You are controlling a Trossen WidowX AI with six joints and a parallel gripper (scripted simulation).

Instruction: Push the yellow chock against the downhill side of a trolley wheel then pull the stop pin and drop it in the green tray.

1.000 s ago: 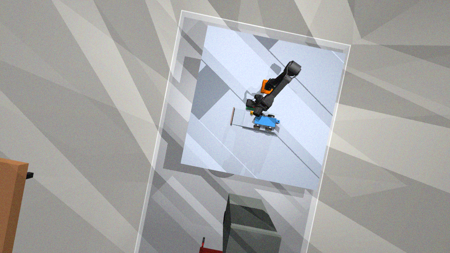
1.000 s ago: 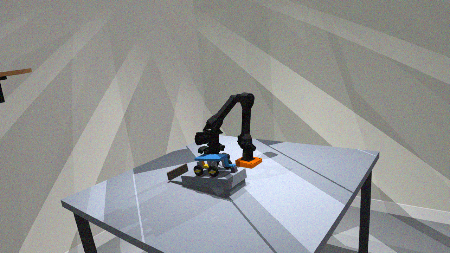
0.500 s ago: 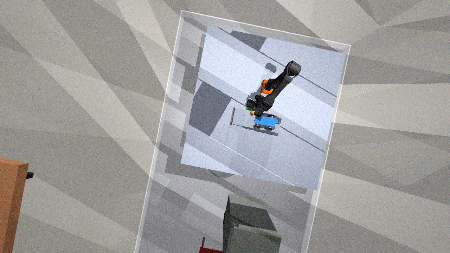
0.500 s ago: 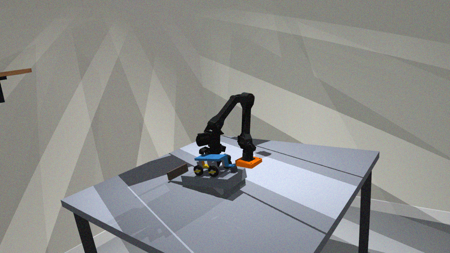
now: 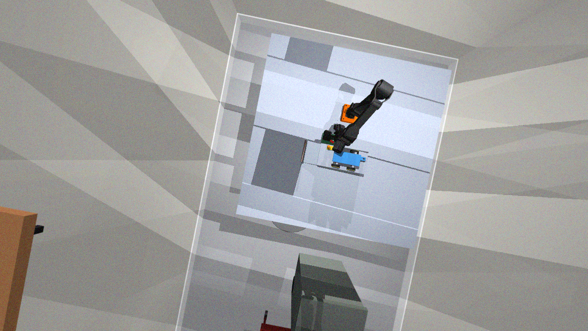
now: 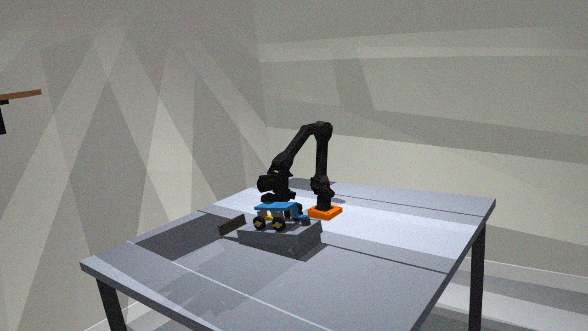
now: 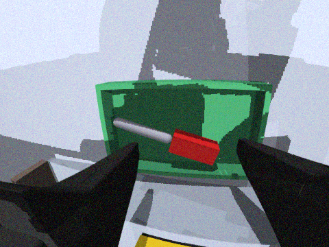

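Right now my gripper tip is 20 mm to the left of the red-headed stop pin, 20 mm above it and 10 mm short of it. From my gripper tip the other things lie so: yellow chock: 60 mm ahead, 50 mm above; then grey ramp: 110 mm ahead, 90 mm to the left, 20 mm above; then green tray: 40 mm below, 10 mm to the right.
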